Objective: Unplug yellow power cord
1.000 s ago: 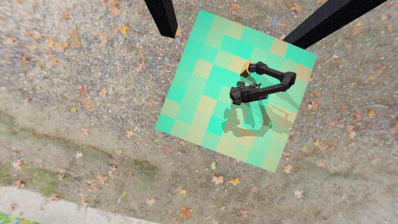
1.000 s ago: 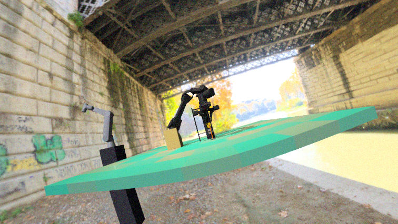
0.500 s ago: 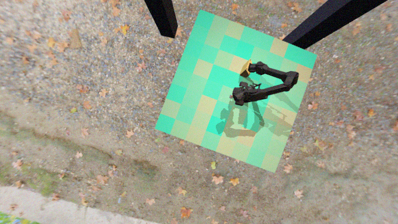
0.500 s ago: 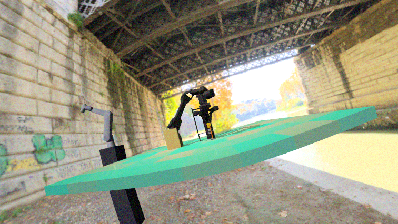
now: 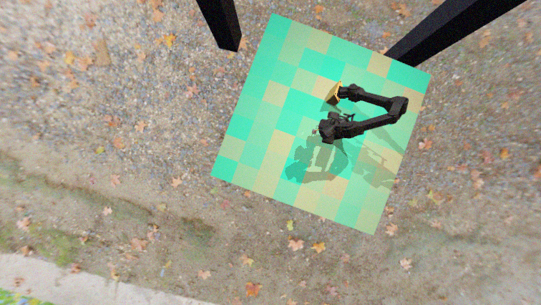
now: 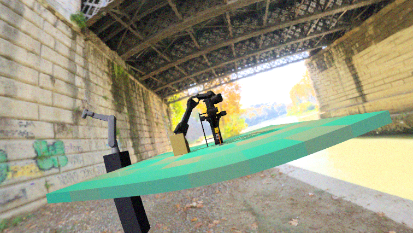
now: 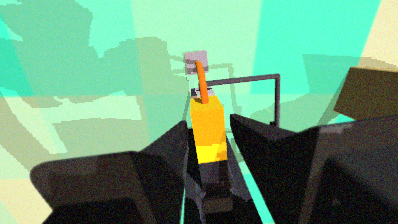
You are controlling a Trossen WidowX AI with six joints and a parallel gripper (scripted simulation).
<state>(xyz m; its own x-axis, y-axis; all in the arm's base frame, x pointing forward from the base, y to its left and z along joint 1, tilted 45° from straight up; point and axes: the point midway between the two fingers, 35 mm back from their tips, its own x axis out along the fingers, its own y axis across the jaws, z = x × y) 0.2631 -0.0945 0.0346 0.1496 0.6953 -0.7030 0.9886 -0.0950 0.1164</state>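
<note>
My gripper tip is now 3 cm to the right of the yellow plug and 1 cm above it.
</note>
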